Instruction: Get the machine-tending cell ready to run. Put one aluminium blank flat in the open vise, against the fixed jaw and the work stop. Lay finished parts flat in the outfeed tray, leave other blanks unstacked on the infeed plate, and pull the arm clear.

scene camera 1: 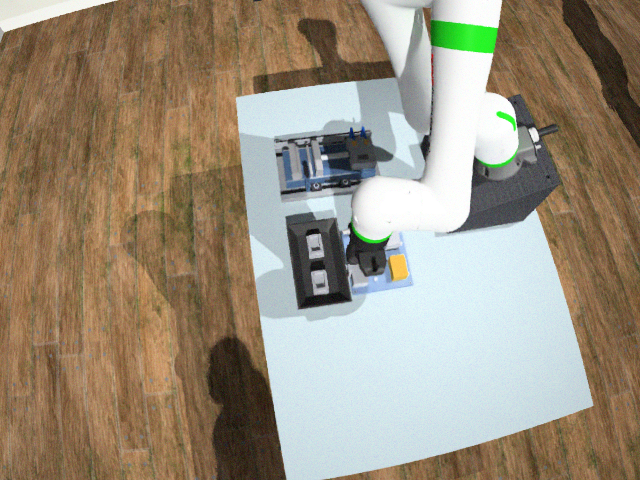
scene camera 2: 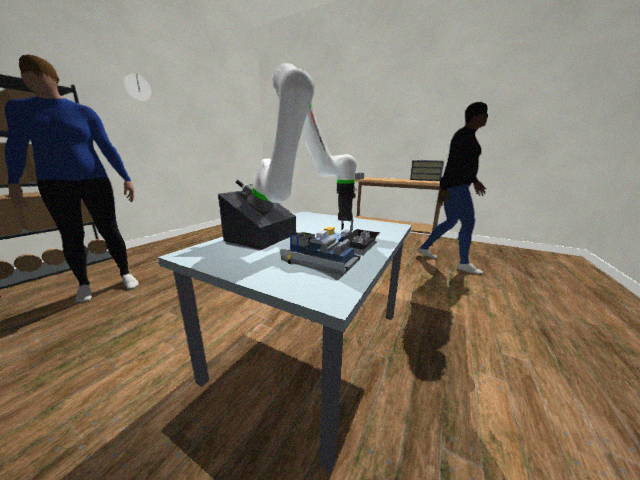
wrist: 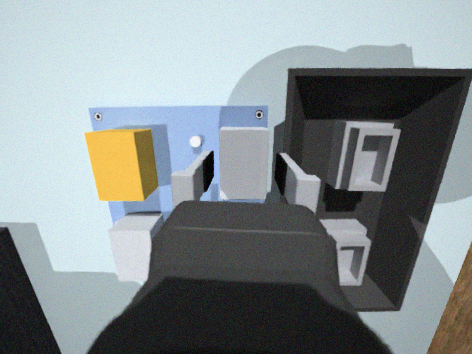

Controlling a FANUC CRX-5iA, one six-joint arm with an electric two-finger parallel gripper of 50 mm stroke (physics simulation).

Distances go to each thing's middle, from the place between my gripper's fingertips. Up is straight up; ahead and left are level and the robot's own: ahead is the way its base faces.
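Scene:
With the blue infeed plate (scene camera 1: 384,282) as my reference, my hand is 5 cm to the left of it, 6 cm past it and 4 cm above it. The yellow block (wrist: 123,162) is 1 cm to the right of my hand, 11 cm behind it and 2 cm below it. A dark outfeed tray (scene camera 1: 333,262) lies 5 cm to the right of my hand and 10 cm ahead of it, 3 cm below it. And I see the grey cylinder block (scene camera 1: 360,149), which is 6 cm behind my hand, 34 cm to the right of it and 3 cm above it.

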